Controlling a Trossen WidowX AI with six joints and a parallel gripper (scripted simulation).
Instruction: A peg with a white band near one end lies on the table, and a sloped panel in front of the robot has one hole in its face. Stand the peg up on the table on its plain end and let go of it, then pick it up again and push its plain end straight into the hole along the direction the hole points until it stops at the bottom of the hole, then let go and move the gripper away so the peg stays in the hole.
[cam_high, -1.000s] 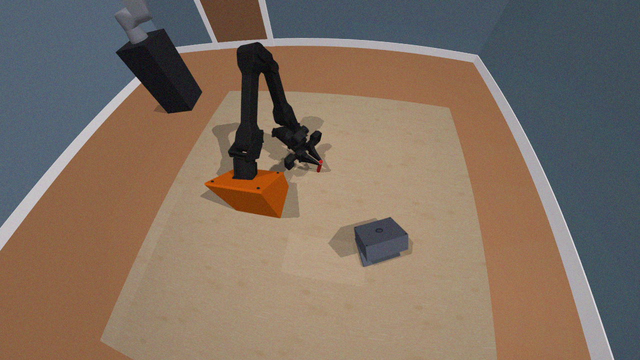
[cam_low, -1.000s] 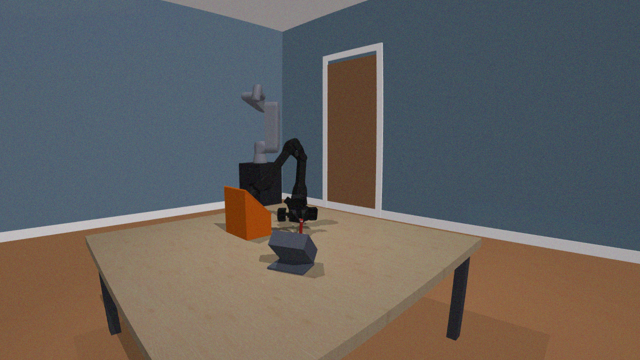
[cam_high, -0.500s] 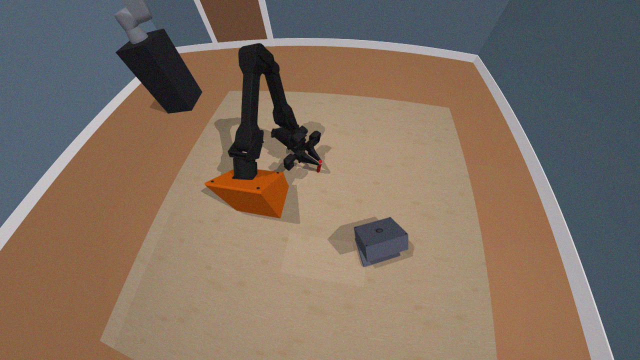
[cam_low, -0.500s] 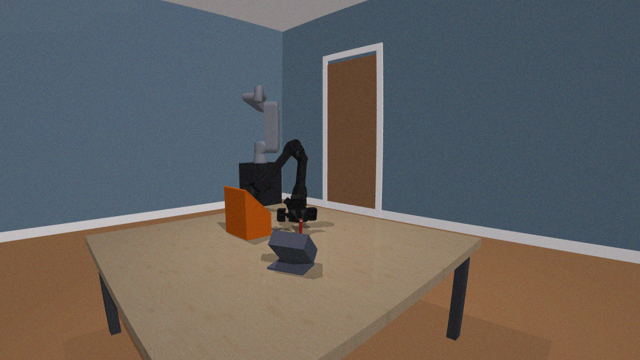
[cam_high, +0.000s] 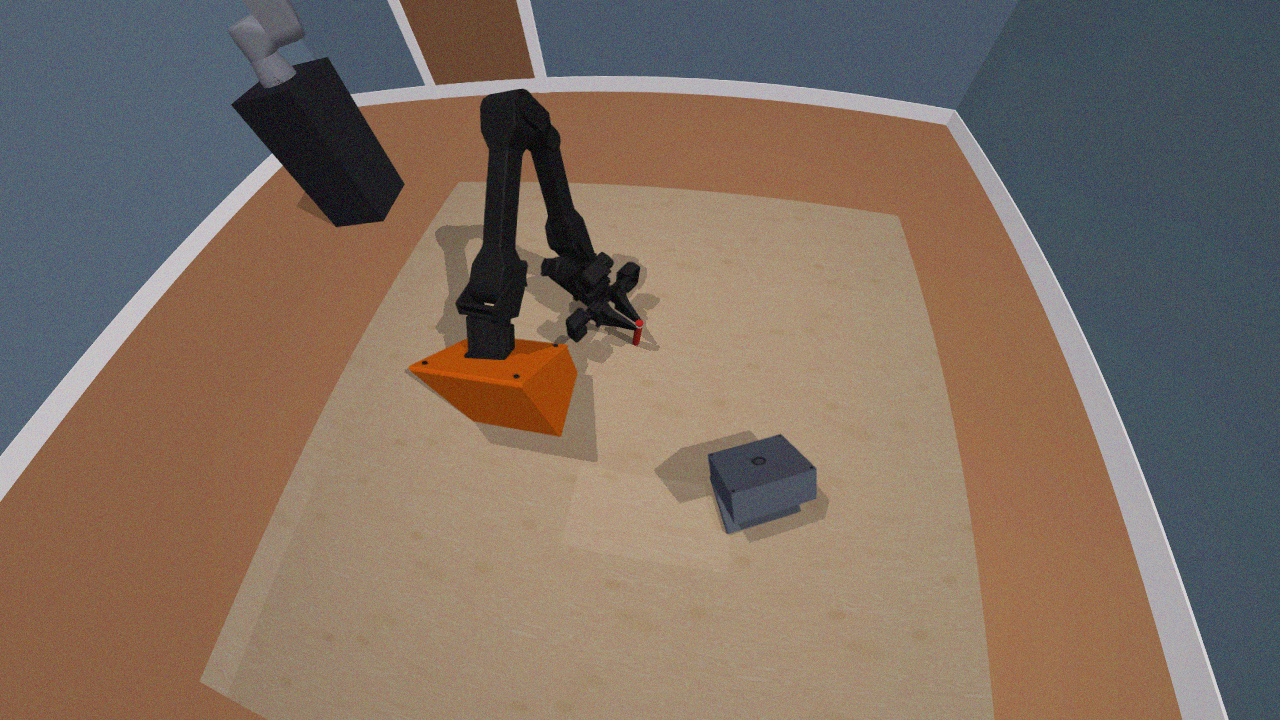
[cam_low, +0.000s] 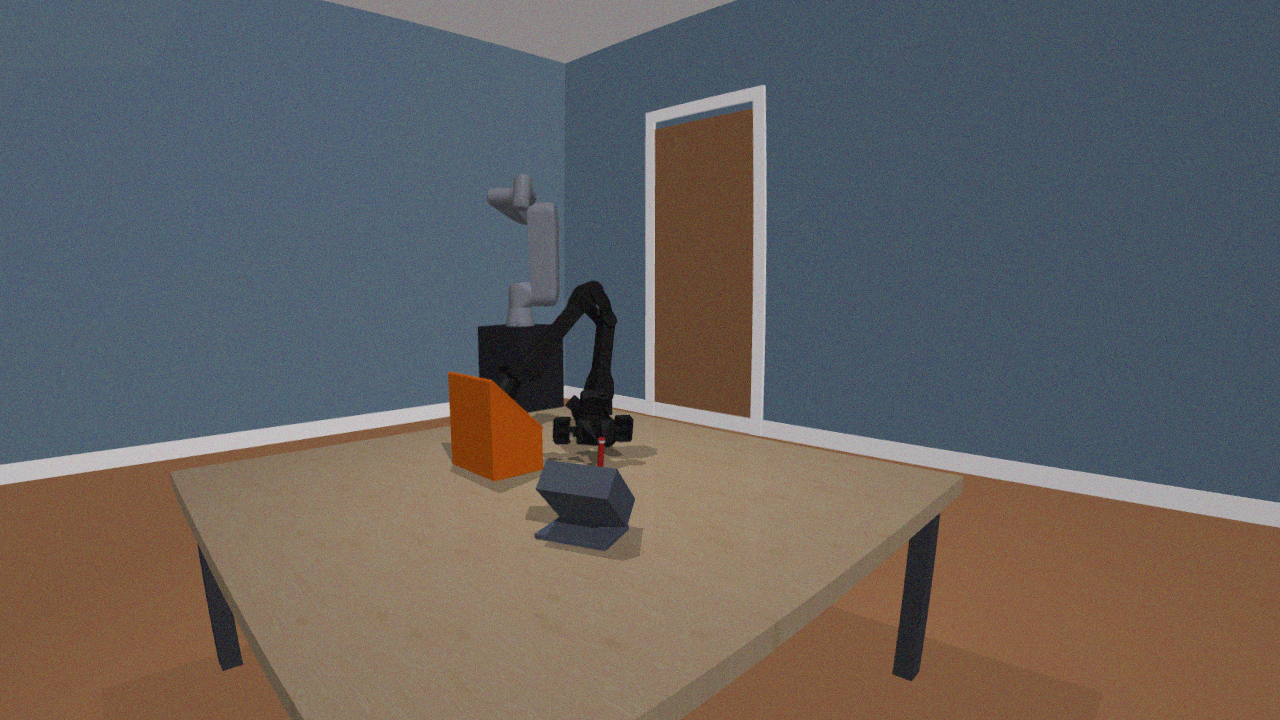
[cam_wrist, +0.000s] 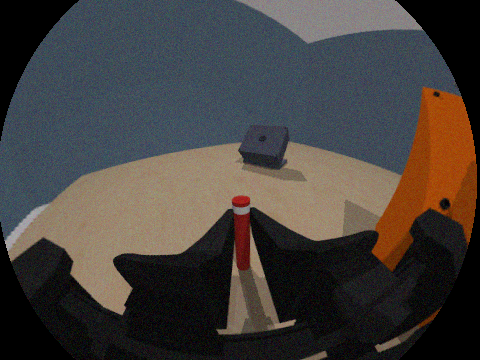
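My gripper tip is now 1 cm above the red peg. From my gripper tip the other things lie so: grey sloped panel (19 cm ahead, 28 cm to the right).
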